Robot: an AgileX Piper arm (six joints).
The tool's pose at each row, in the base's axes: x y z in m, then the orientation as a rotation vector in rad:
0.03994, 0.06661, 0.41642, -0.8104, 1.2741, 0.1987
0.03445, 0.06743, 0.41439, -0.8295, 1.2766, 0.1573
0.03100, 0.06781, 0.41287, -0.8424, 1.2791, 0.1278
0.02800, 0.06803, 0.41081, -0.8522, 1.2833, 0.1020
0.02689, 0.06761, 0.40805, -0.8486, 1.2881, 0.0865
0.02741, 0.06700, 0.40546, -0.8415, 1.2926, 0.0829
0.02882, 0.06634, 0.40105, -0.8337, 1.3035, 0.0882
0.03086, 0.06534, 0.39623, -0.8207, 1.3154, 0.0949
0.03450, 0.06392, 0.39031, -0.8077, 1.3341, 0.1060
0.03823, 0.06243, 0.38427, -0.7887, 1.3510, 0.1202
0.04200, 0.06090, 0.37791, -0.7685, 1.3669, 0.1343
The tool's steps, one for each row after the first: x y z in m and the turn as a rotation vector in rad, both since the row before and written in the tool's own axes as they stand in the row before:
-0.00015, 0.00450, -0.00383, 0.0079, 0.0191, -0.0359
0.00011, 0.00282, -0.00253, 0.0060, 0.0143, -0.0249
0.00075, 0.00272, -0.00231, 0.0060, 0.0142, -0.0202
0.00219, 0.00165, -0.00122, 0.0104, 0.0087, -0.0065
0.00264, 0.00061, -0.00002, 0.0067, 0.0038, 0.0030
0.00452, 0.00104, 0.00062, 0.0016, 0.0065, 0.0114
0.00520, 0.00063, 0.00095, 0.0046, 0.0060, 0.0153
0.00680, -0.00002, 0.00202, 0.0013, 0.0108, 0.0205
0.00693, -0.00020, 0.00212, 0.0041, 0.0071, 0.0250
0.00722, -0.00027, 0.00218, 0.0050, 0.0062, 0.0253

